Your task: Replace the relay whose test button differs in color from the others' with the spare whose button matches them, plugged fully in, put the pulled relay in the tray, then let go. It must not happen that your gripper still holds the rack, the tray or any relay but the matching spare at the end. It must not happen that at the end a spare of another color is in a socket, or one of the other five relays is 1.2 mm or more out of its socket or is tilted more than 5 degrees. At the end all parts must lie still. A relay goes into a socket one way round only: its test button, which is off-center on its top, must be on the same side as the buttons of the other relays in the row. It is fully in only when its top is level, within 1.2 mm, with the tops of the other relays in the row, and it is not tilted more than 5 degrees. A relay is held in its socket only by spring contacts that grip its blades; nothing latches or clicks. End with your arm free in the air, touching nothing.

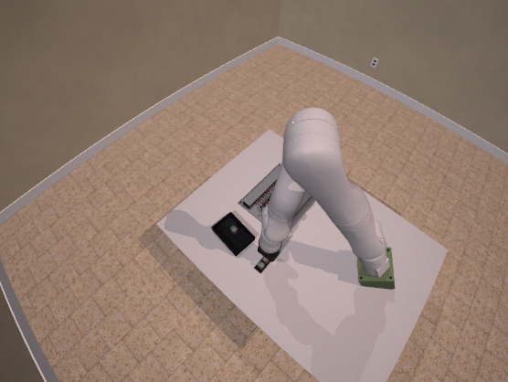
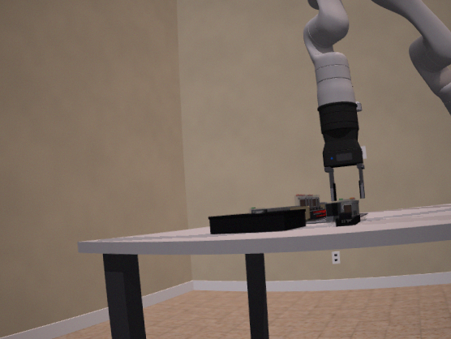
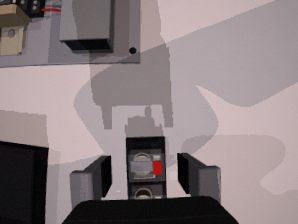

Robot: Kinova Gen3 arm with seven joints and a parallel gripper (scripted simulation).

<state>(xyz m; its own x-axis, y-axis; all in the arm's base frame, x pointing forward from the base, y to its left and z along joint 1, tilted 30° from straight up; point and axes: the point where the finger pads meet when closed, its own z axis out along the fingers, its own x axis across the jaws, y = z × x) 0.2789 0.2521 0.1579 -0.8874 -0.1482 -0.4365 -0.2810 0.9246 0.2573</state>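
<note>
The spare holder is 1 cm behind my hand, 3 cm to the left of it and 5 cm below it. The rest, counted from my hand: relay panel (20 cm ahead, 20 cm to the right, 6 cm below); then red wiring (15 cm ahead, 19 cm to the right, 4 cm below); then black tray (16 cm ahead, 8 cm to the left, 5 cm below).
</note>
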